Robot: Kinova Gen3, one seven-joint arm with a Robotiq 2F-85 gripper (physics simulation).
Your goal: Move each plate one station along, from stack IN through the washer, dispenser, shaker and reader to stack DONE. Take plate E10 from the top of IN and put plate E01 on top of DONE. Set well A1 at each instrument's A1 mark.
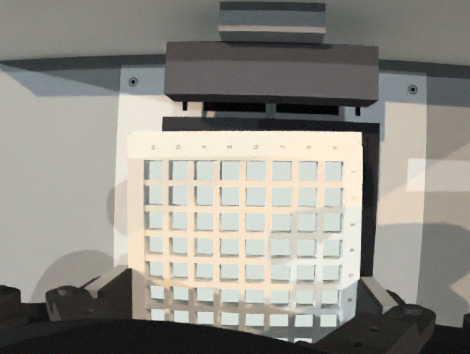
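My gripper (243,298) is shut on a cream plate with pale square wells, one finger on each side edge. The plate (245,233) looks level above the dispenser's dark nest (370,200). A strip of the nest shows along the plate's right and far edges; its left side is covered. The letters run H to A from left to right along the far edge, and numbers run down the right edge. Well A1 (333,171) is at the far right corner. The nest's A1 mark does not show. The plate's near end is hidden by the gripper, and its name cannot be read.
A dark grey block (271,72) stands just beyond the nest, with a smaller grey block (272,22) behind it against the instrument body. A light base panel (402,130) with a screw at each far corner lies around the nest.
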